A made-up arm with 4 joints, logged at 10 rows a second.
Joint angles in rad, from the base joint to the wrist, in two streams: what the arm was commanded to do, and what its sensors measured. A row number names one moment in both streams.
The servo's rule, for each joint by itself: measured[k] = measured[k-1] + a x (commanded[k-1-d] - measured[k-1]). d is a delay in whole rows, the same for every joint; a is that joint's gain. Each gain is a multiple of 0.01, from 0.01 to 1. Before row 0 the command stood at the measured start. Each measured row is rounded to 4 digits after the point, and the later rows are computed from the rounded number. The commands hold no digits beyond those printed.
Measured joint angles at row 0: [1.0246 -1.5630 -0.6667 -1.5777]
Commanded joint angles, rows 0 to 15: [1.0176 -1.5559 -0.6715 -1.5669]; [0.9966 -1.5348 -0.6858 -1.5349]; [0.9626 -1.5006 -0.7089 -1.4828]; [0.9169 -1.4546 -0.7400 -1.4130]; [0.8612 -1.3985 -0.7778 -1.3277]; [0.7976 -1.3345 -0.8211 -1.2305]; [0.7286 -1.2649 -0.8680 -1.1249]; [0.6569 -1.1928 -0.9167 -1.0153]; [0.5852 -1.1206 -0.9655 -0.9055]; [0.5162 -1.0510 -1.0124 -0.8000]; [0.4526 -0.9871 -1.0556 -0.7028]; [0.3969 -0.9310 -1.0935 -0.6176]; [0.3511 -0.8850 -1.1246 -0.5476]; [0.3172 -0.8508 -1.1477 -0.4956]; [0.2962 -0.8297 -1.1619 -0.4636]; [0.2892 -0.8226 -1.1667 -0.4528]
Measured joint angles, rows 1 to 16: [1.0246 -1.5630 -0.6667 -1.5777]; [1.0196 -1.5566 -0.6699 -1.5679]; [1.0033 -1.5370 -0.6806 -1.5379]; [0.9744 -1.5042 -0.6996 -1.4878]; [0.9336 -1.4596 -0.7267 -1.4197]; [0.8822 -1.4046 -0.7609 -1.3360]; [0.8221 -1.3415 -0.8012 -1.2400]; [0.7557 -1.2726 -0.8460 -1.1353]; [0.6856 -1.2008 -0.8934 -1.0261]; [0.6143 -1.1286 -0.9417 -0.9164]; [0.5446 -1.0588 -0.9891 -0.8105]; [0.4793 -0.9943 -1.0337 -0.7125]; [0.4208 -0.9373 -1.0738 -0.6261]; [0.3713 -0.8902 -1.1078 -0.5547]; [0.3329 -0.8547 -1.1345 -0.5009]; [0.3068 -0.8322 -1.1529 -0.4670]
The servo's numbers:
d 1
a 0.71 0.90 0.67 0.91

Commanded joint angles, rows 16 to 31: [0.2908 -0.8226 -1.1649 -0.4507]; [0.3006 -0.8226 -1.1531 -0.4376]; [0.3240 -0.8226 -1.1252 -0.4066]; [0.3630 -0.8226 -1.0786 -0.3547]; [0.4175 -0.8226 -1.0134 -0.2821]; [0.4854 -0.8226 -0.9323 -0.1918]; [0.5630 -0.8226 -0.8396 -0.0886]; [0.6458 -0.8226 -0.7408 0.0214]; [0.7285 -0.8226 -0.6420 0.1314]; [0.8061 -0.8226 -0.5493 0.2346]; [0.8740 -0.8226 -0.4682 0.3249]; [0.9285 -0.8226 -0.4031 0.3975]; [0.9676 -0.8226 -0.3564 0.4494]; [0.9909 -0.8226 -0.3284 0.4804]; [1.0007 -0.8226 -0.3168 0.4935]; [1.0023 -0.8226 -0.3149 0.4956]
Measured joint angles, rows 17 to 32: [0.2943 -0.8236 -1.1621 -0.4541]; [0.2918 -0.8227 -1.1640 -0.4510]; [0.2980 -0.8226 -1.1567 -0.4388]; [0.3165 -0.8226 -1.1356 -0.4095]; [0.3495 -0.8226 -1.0974 -0.3596]; [0.3978 -0.8226 -1.0411 -0.2891]; [0.4600 -0.8226 -0.9682 -0.2006]; [0.5331 -0.8226 -0.8820 -0.0987]; [0.6131 -0.8226 -0.7874 0.0106]; [0.6950 -0.8226 -0.6900 0.1205]; [0.7739 -0.8226 -0.5957 0.2243]; [0.8450 -0.8226 -0.5103 0.3158]; [0.9043 -0.8226 -0.4385 0.3901]; [0.9492 -0.8226 -0.3835 0.4441]; [0.9788 -0.8226 -0.3466 0.4771]; [0.9943 -0.8226 -0.3266 0.4920]
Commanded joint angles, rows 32 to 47: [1.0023 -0.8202 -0.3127 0.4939]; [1.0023 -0.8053 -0.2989 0.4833]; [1.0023 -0.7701 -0.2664 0.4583]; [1.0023 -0.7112 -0.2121 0.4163]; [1.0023 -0.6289 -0.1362 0.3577]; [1.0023 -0.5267 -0.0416 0.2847]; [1.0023 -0.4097 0.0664 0.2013]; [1.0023 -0.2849 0.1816 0.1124]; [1.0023 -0.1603 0.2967 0.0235]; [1.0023 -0.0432 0.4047 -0.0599]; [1.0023 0.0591 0.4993 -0.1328]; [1.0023 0.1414 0.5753 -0.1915]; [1.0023 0.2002 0.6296 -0.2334]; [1.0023 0.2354 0.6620 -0.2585]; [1.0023 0.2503 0.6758 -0.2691]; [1.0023 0.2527 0.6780 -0.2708]
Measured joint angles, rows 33 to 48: [1.0000 -0.8226 -0.3188 0.4953]; [1.0016 -0.8204 -0.3147 0.4940]; [1.0021 -0.8068 -0.3041 0.4843]; [1.0022 -0.7738 -0.2788 0.4606]; [1.0023 -0.7175 -0.2341 0.4203]; [1.0023 -0.6378 -0.1685 0.3633]; [1.0023 -0.5378 -0.0835 0.2918]; [1.0023 -0.4225 0.0169 0.2094]; [1.0023 -0.2987 0.1272 0.1211]; [1.0023 -0.1741 0.2408 0.0323]; [1.0023 -0.0563 0.3506 -0.0516]; [1.0023 0.0476 0.4502 -0.1255]; [1.0023 0.1320 0.5340 -0.1856]; [1.0023 0.1934 0.5981 -0.2291]; [1.0023 0.2312 0.6409 -0.2559]; [1.0023 0.2484 0.6643 -0.2679]
